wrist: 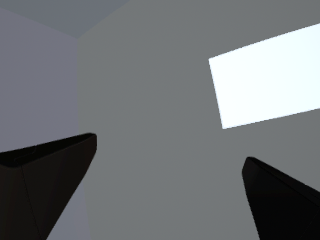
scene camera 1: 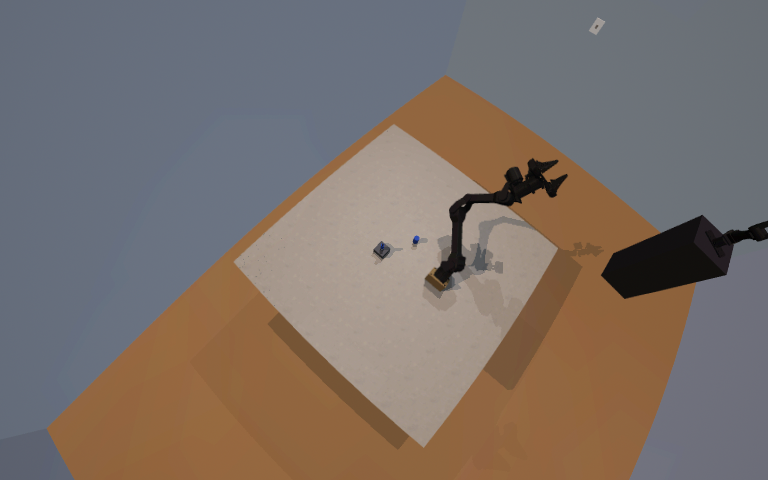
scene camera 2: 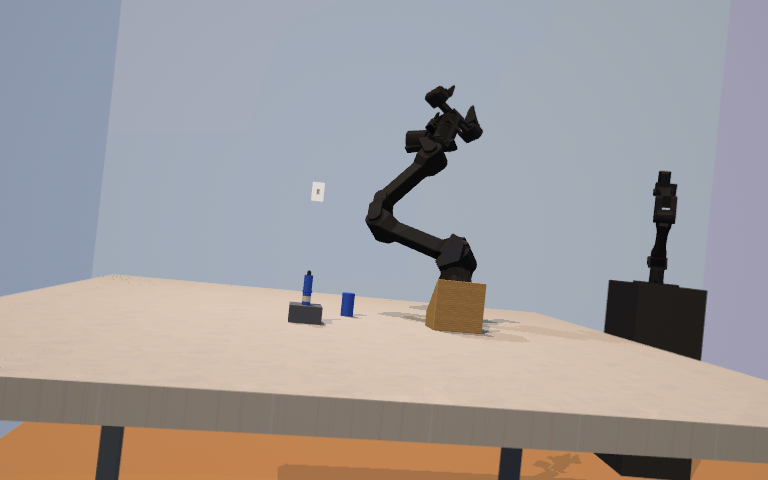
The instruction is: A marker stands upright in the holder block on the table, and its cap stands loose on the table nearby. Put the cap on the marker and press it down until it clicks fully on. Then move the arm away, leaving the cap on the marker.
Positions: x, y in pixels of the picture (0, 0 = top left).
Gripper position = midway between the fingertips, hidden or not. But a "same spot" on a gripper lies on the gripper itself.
gripper: wrist; scene camera 1 562, 167; scene camera 2
same spot on gripper: (wrist: 46, 176) = (scene camera 2: 467, 116)
